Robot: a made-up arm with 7 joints.
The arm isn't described. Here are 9 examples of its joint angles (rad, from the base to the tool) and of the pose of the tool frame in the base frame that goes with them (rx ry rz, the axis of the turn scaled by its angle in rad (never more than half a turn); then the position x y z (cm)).
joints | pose
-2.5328 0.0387 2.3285 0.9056 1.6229 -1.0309 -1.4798 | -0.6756 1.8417 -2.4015 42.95 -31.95 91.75
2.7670 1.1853 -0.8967 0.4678 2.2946 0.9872 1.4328 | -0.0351 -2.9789 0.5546 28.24 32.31 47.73
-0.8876 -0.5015 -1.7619 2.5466 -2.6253 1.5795 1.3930 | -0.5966 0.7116 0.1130 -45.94 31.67 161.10
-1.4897 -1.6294 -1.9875 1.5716 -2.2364 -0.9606 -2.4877 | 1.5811 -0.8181 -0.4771 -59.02 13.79 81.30
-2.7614 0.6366 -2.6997 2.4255 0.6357 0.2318 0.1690 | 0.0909 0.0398 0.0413 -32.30 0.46 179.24
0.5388 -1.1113 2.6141 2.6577 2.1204 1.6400 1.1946 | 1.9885 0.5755 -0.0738 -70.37 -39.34 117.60
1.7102 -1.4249 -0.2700 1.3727 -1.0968 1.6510 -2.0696 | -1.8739 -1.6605 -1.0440 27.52 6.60 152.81
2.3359 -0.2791 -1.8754 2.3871 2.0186 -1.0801 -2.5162 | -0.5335 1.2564 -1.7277 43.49 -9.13 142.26
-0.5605 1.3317 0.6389 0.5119 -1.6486 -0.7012 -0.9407 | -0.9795 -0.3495 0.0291 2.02 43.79 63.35
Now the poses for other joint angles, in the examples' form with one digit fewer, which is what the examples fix.
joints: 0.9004 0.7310 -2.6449 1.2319 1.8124 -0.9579 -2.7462
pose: 0.220 -0.992 1.276 -18.0 -28.9 139.5
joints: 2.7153 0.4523 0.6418 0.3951 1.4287 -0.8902 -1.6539
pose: -1.176 -1.886 0.141 -37.1 7.5 50.6
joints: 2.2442 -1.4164 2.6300 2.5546 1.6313 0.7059 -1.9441
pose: -1.366 1.256 -1.625 37.8 -74.0 81.6
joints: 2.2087 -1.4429 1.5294 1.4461 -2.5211 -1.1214 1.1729
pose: 1.414 -2.475 -0.312 -40.9 -33.8 90.1
